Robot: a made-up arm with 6 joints. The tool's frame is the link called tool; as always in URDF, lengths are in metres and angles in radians.
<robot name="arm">
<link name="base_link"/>
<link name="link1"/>
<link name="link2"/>
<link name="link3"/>
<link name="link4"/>
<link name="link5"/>
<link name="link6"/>
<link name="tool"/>
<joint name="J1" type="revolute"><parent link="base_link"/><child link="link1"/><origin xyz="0 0 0.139"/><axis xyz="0 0 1"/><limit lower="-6.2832" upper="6.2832" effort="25" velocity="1.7"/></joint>
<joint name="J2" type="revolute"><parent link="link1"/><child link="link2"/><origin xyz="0 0.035 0"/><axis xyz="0 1 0"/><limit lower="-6.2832" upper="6.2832" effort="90" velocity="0.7"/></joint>
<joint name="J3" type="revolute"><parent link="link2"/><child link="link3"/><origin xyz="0 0 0.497"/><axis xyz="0 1 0"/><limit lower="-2.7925" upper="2.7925" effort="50" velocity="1.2"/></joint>
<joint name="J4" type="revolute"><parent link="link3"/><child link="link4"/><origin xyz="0 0 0.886"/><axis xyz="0 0 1"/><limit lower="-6.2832" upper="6.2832" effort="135" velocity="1.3"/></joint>
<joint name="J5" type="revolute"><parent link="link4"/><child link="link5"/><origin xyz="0 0 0"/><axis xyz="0 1 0"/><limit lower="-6.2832" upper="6.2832" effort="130" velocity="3"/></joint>
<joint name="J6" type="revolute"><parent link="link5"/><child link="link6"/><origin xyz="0 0 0.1"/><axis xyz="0 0 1"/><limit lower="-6.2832" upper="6.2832" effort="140" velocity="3.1"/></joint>
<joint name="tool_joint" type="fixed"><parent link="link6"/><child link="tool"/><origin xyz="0 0 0"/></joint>
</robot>
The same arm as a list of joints. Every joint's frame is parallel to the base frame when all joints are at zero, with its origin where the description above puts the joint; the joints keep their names.
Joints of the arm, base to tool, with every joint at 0 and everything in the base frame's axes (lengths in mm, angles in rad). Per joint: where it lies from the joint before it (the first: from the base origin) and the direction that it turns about. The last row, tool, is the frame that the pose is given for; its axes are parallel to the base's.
J1: axis 0 0 1 offset 0 0 139
J2: axis 0 1 0 offset 0 35 0
J3: axis 0 1 0 offset 0 0 497
J4: axis 0 0 1 offset 0 0 886
J5: axis 0 1 0 offset 0 0 0
J6: axis 0 0 1 offset 0 0 100
tool: offset 0 0 0
Joint limits (rad, base to tool): -6.2832..6.2832 -6.2832..6.2832 -2.7925..2.7925 -6.2832..6.2832 -6.2832..6.2832 -6.2832..6.2832

